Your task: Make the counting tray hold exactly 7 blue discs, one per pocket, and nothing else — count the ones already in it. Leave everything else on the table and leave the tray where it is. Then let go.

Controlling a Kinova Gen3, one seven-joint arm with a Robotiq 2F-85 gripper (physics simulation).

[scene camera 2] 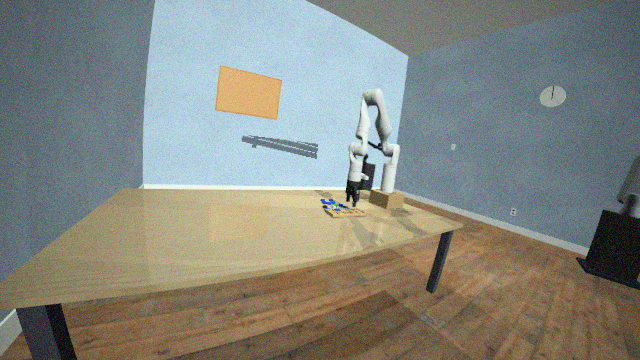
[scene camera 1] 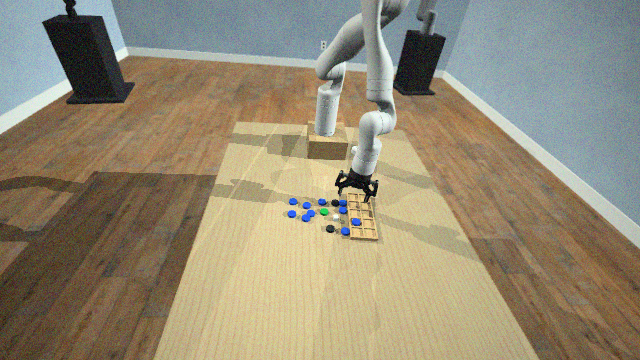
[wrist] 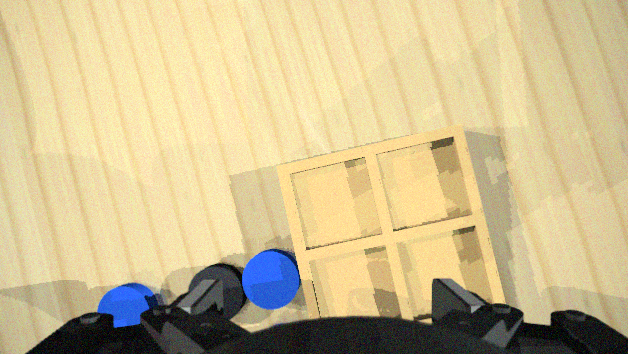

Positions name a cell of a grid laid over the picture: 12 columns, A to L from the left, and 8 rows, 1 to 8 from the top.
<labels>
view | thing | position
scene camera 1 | my gripper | G5
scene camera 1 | wooden counting tray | G5
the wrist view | my gripper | G7
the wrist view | wooden counting tray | H6
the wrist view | blue disc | C7
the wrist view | blue disc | F7
</labels>
